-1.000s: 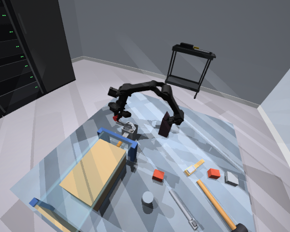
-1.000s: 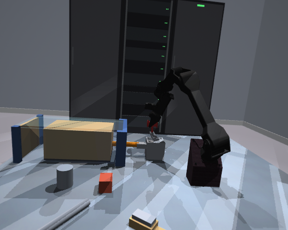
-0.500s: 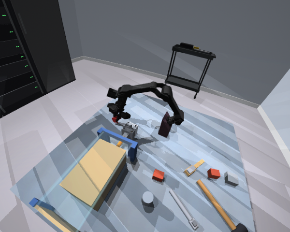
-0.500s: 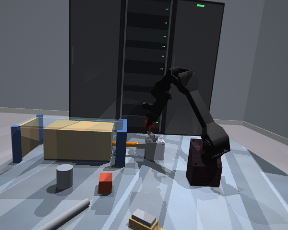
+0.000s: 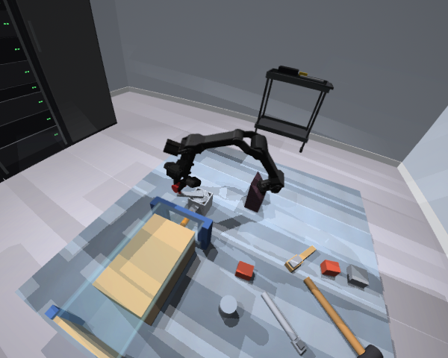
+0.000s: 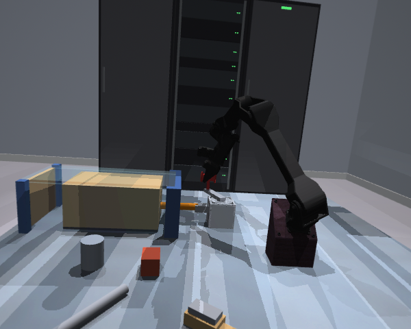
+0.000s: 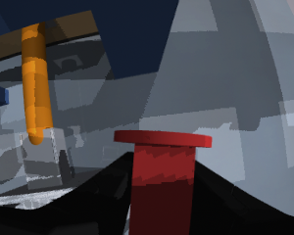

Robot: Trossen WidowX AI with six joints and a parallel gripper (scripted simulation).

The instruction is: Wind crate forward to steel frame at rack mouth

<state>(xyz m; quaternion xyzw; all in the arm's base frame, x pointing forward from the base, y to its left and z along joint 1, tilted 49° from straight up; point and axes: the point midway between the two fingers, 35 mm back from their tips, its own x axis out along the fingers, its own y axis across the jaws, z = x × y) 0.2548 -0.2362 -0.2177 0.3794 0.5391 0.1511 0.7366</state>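
Right now the crank handle is 40 mm to the left of my gripper tip, 30 mm below it and 30 mm behind it. The rest, counted from my gripper tip: red knob (20 mm behind); grey winch (100 mm below, 80 mm to the left, 80 mm behind); frame (100 mm to the left, 90 mm ahead, 20 mm below).
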